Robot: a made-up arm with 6 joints.
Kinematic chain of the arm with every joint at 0, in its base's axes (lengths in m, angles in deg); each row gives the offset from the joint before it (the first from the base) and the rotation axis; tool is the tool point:
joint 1: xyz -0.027 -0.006 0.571 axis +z
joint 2: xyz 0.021 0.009 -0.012 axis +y
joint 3: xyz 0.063 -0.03 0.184 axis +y
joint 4: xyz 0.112 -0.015 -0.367 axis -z
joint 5: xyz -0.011 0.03 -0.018 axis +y
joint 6: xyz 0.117 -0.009 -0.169 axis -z
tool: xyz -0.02 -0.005 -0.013
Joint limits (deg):
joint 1: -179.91..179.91
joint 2: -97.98..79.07
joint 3: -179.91..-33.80
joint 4: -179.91..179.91
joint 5: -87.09..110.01
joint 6: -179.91..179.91
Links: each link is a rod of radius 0.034 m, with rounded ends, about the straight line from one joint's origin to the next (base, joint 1, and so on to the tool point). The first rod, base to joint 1, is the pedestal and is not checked.
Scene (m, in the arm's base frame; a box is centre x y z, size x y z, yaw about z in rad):
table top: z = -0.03
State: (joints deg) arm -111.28 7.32 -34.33 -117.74 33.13 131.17
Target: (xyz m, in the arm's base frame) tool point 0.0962 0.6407 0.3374
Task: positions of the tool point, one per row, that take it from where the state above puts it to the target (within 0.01 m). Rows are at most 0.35 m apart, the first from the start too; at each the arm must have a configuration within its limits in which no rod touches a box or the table.
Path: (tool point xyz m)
1: -0.2543 -0.5555 0.4294
2: -0.2228 -0.6147 0.6824
3: -0.1576 -0.5624 0.9431
4: -0.0729 -0.3976 1.1598
5: 0.0128 -0.1449 1.2846
6: 0.0819 0.1492 1.2859
7: 0.1228 0.4246 1.1574
8: 0.1330 0.6222 0.9220
9: 0.1198 0.6992 0.6278
10: 0.0962 0.6407 0.3374

